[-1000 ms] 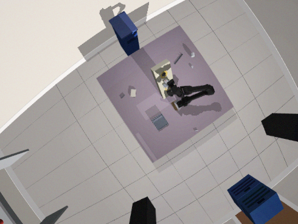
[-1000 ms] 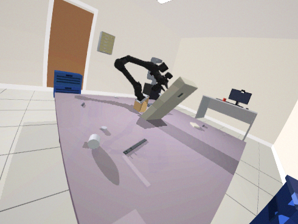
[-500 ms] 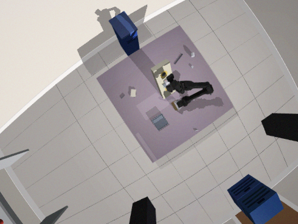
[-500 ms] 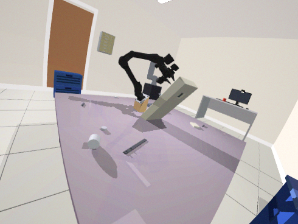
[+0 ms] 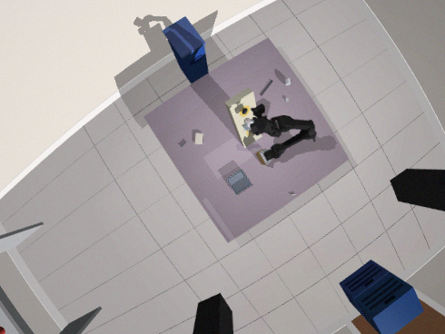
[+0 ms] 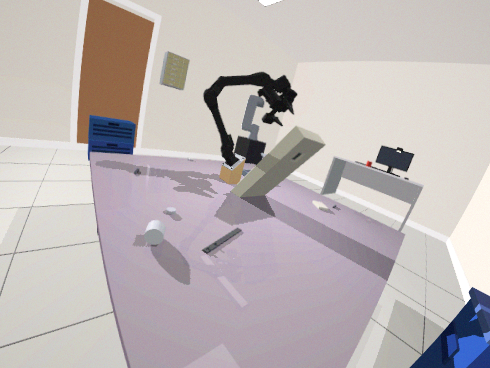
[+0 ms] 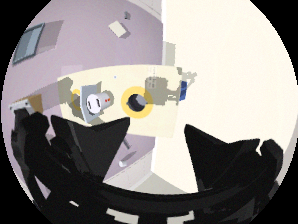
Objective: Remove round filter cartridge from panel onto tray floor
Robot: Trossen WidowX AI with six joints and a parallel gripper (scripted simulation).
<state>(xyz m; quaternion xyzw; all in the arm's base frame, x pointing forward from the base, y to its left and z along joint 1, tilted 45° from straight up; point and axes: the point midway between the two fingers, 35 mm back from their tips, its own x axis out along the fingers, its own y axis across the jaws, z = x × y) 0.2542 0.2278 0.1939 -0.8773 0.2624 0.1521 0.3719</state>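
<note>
My gripper tip is now 17 cm above the round filter cartridge and 2 cm past it. From my gripper tip the other things lie so: grey tray (38 cm below, 37 cm behind, 25 cm to the left); cream block (38 cm below, 37 cm to the left, 9 cm ahead).
</note>
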